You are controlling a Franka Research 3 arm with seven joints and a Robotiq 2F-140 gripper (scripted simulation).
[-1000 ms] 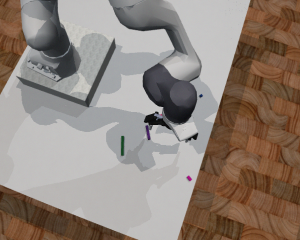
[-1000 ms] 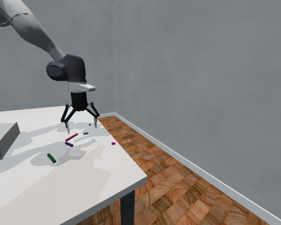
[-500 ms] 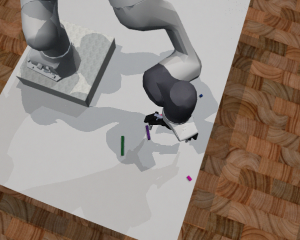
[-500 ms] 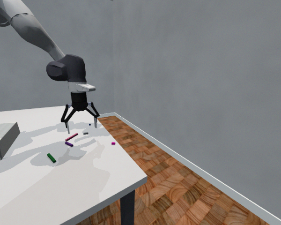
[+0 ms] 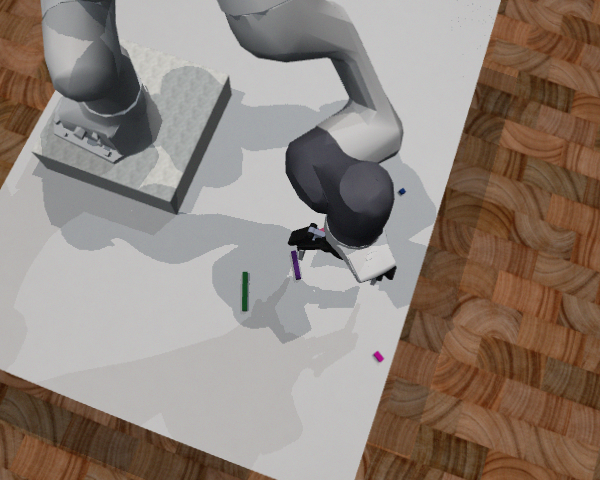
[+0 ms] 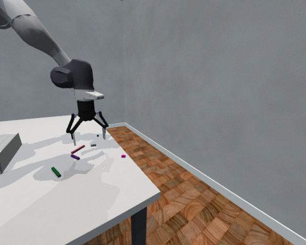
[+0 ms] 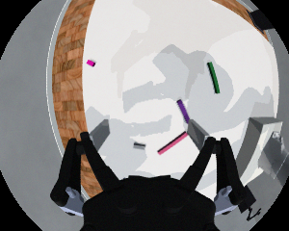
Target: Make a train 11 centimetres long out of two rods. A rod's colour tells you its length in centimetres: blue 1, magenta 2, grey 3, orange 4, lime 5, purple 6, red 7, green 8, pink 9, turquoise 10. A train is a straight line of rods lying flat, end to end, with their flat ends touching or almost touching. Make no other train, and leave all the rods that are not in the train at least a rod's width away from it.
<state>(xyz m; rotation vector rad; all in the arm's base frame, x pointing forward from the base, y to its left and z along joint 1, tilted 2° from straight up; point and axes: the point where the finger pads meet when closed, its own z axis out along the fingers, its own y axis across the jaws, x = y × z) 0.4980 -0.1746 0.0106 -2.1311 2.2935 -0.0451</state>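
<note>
The grey rod lies 80 mm to the left of my hand, 70 mm below it and 30 mm ahead of it. From my hand the other things lie so: magenta rod: 140 mm to the right, 130 mm ahead, 70 mm below; then pink rod: 80 mm to the left, 70 mm below, 60 mm behind; then purple rod: 80 mm behind, 70 mm below.
</note>
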